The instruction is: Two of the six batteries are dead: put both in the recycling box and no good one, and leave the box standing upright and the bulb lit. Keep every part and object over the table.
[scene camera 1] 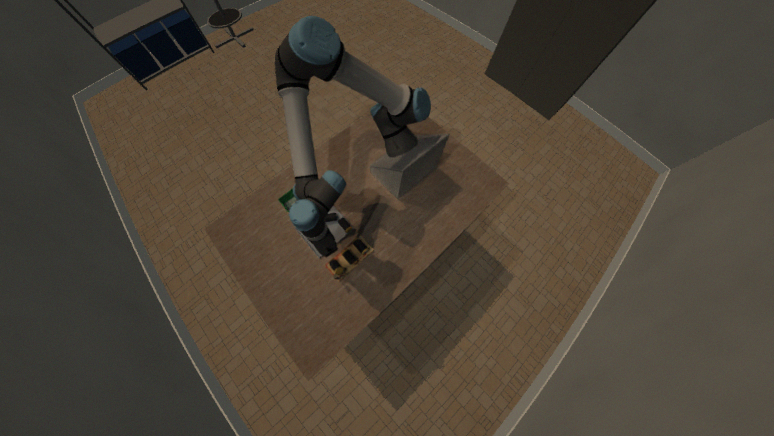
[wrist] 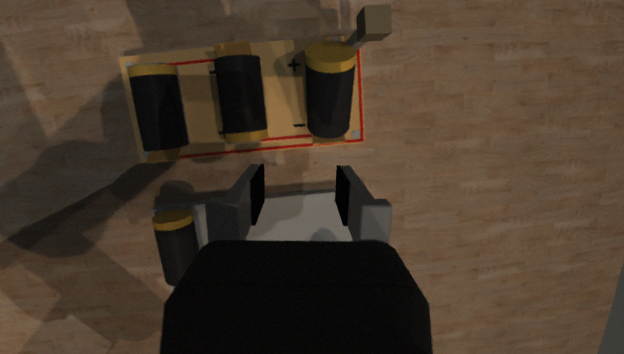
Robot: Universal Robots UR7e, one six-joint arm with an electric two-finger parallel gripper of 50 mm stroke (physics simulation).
Labels:
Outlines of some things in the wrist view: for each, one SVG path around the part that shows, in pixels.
The gripper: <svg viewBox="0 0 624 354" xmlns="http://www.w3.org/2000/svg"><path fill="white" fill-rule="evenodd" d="M164 305L160 354L433 354L429 303L395 248L389 245L393 206L387 199L374 199L351 166L337 165L335 202L343 226L348 226L353 241L253 241L245 239L251 224L256 225L265 201L264 164L250 164L225 197L212 197L205 204L208 244L201 248Z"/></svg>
A grey tray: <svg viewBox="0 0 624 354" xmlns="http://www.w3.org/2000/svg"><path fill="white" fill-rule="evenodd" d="M208 244L205 204L209 200L159 204L150 209L152 218L164 211L192 210L199 251ZM353 241L348 226L343 226L335 202L336 188L265 195L265 201L256 225L251 224L245 239L253 241Z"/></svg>

